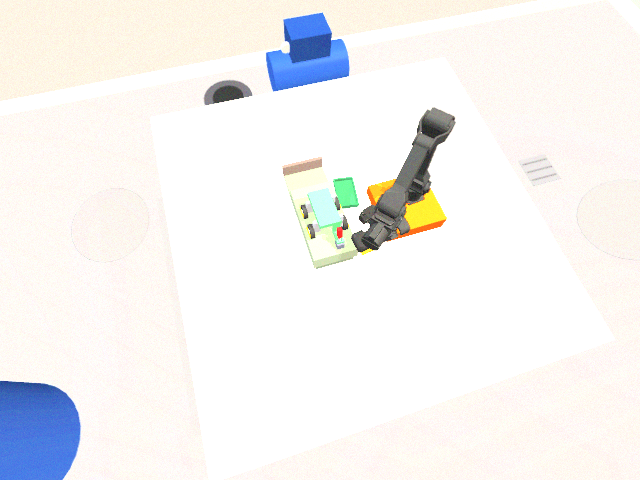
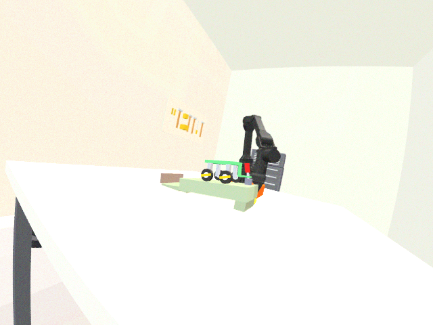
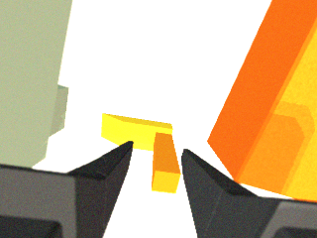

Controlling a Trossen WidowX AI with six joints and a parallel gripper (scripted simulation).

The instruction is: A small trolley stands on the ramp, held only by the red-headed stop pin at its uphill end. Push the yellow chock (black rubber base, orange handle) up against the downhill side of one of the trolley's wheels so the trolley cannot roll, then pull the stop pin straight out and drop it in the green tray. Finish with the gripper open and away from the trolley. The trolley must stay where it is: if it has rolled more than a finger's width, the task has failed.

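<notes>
Right now my gripper tip is 10 mm short of the green tray, 230 mm to the left of it and 40 mm above it. The rest, counted from my gripper tip: yellow chock (20 mm ahead, 10 mm below); pale green ramp (140 mm ahead, 130 mm to the right, 20 mm above); red-headed stop pin (130 mm ahead, 30 mm to the right, 100 mm above).
</notes>
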